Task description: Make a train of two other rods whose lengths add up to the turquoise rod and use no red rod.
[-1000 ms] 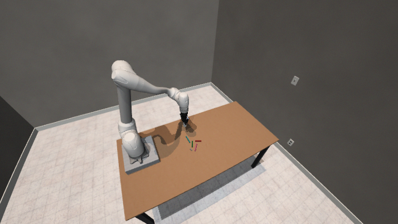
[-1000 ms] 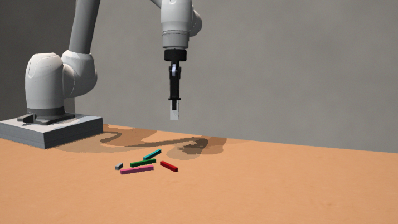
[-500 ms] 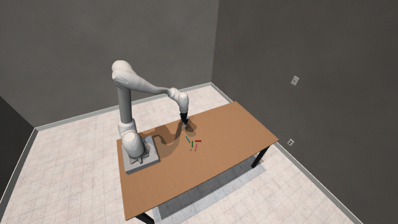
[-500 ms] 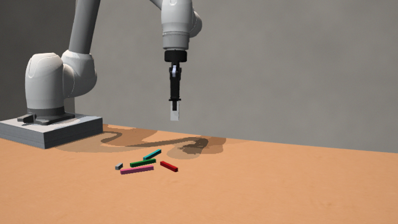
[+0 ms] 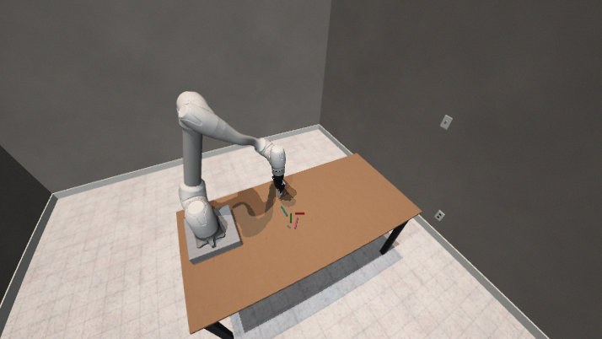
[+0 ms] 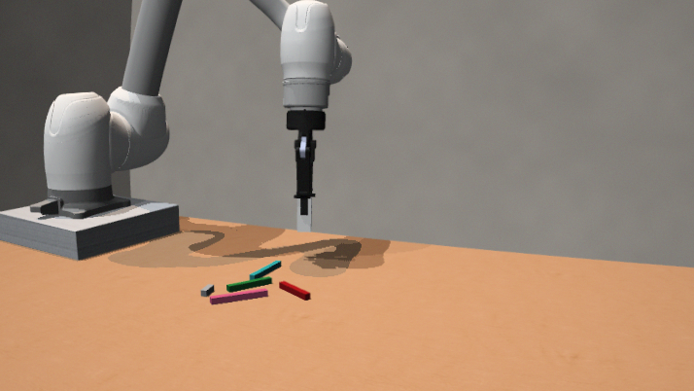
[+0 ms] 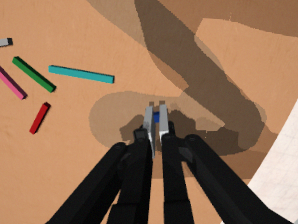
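My hand is 1 cm past the pink rod, 26 cm to the left of it and 8 cm above it. Also, from my hand: turquoise rod: 3 cm behind, 12 cm to the right, 8 cm below; green rod: 2 cm behind, 20 cm to the right, 8 cm below; blue rod: 3 cm below.
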